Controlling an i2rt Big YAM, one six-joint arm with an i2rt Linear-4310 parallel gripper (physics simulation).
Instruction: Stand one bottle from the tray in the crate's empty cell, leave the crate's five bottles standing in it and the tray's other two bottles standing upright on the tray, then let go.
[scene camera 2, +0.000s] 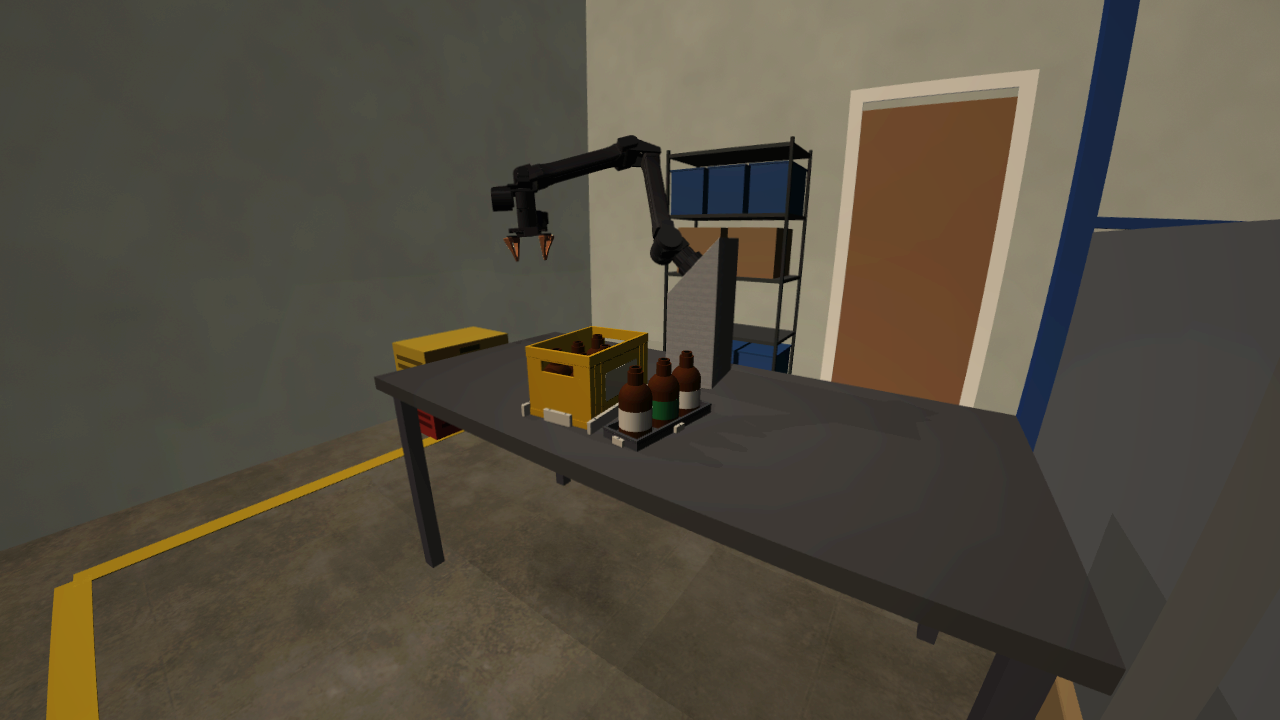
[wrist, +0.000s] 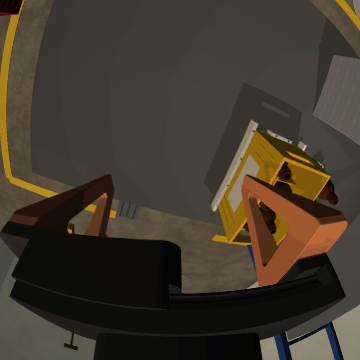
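Pixels of known places: gripper, fingertip midpoint: (scene camera 2: 531, 260) (wrist: 177, 181); arm's base at its link origin: (scene camera 2: 698, 272).
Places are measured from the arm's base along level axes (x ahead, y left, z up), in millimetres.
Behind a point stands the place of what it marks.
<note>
My gripper (scene camera 2: 531, 258) {x 280, y -436, z 34 mm} (wrist: 177, 181) {x 280, y -436, z 34 mm} is open and empty, high above and to the left of the yellow crate (scene camera 2: 559, 390) {x 531, y -77, z -240 mm} (wrist: 266, 149) {x 287, y -201, z -210 mm}. The crate stands on the table, with brown bottle tops (scene camera 2: 597, 342) {x 322, y -137, z -176 mm} (wrist: 285, 173) {x 304, y -157, z -158 mm} showing inside; its walls and my right finger hide part of the cells, so I cannot tell which one is empty. The dark tray (scene camera 2: 661, 434) {x 464, y 162, z -310 mm} stands beside the crate. On it stand upright a white-labelled bottle (scene camera 2: 635, 404) {x 513, y 127, z -231 mm}, a green-labelled bottle (scene camera 2: 663, 394) {x 428, y 143, z -233 mm} and another white-labelled bottle (scene camera 2: 687, 381) {x 341, y 155, z -224 mm}. A brown bottle (wrist: 329, 192) {x 303, y 119, z -195 mm} shows past the crate in the wrist view.
Pale brackets (scene camera 2: 556, 417) {x 543, y -79, z -304 mm} (wrist: 234, 165) {x 388, y -201, z -295 mm} sit on the dark table (scene camera 2: 805, 465) {x 400, y 456, z -321 mm} (wrist: 135, 100) {x 322, y -511, z -321 mm} around the crate's base. The arm's grey pedestal (scene camera 2: 698, 313) {x 124, y 67, z -102 mm} (wrist: 342, 95) {x 46, y -43, z -233 mm} stands behind the crate and tray. A shelf rack (scene camera 2: 735, 217) stands behind the table.
</note>
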